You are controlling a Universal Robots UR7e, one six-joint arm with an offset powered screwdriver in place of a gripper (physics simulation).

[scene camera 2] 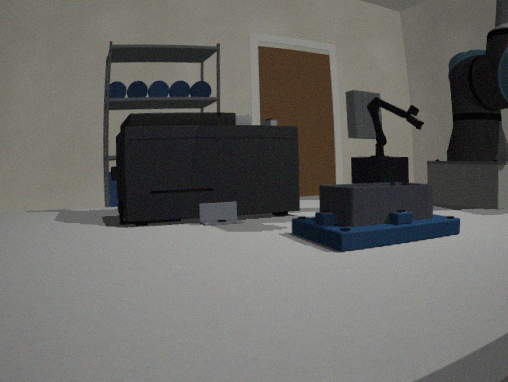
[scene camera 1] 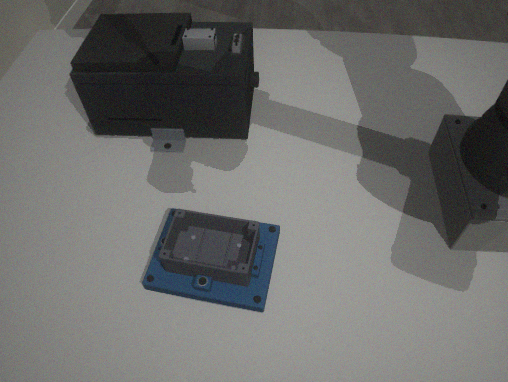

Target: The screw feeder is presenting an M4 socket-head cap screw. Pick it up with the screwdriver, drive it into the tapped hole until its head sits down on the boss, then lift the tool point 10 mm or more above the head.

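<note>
On scene camera 1 I can see a black screw feeder (scene camera 1: 212,110), and there's a blue fixture plate (scene camera 1: 232,295) as well. Scene camera 2 gives me both again, the feeder (scene camera 2: 261,174) along with the plate (scene camera 2: 362,237).
</note>
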